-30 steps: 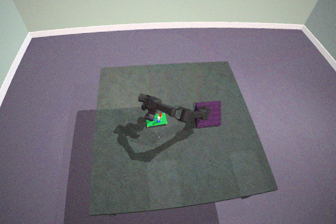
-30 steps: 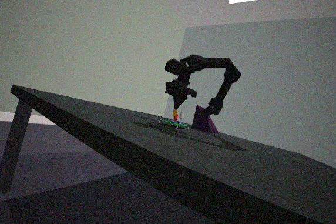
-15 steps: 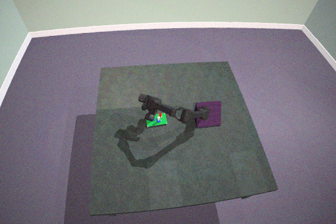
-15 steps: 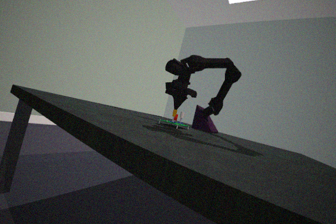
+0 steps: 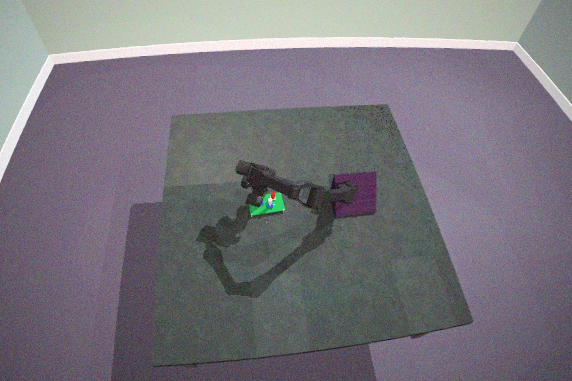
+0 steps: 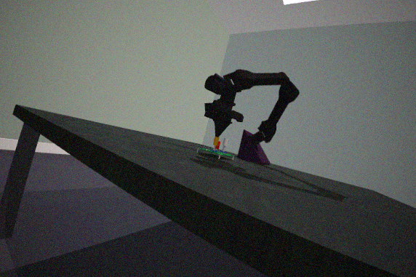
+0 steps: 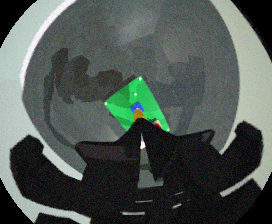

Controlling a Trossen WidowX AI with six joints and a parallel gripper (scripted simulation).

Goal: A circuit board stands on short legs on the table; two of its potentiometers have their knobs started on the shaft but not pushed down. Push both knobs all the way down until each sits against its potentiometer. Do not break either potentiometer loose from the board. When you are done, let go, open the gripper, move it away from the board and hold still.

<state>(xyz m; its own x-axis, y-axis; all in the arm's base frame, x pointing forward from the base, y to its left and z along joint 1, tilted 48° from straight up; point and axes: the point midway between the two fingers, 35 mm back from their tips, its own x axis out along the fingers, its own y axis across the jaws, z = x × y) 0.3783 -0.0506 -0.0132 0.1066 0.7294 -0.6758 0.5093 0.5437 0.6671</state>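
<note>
Now: gripper tip 6 cm past the red knob, 2 cm to the left of it and 3 cm above it. Also, from my gripper tip: orange knob: 1 cm below.
</note>
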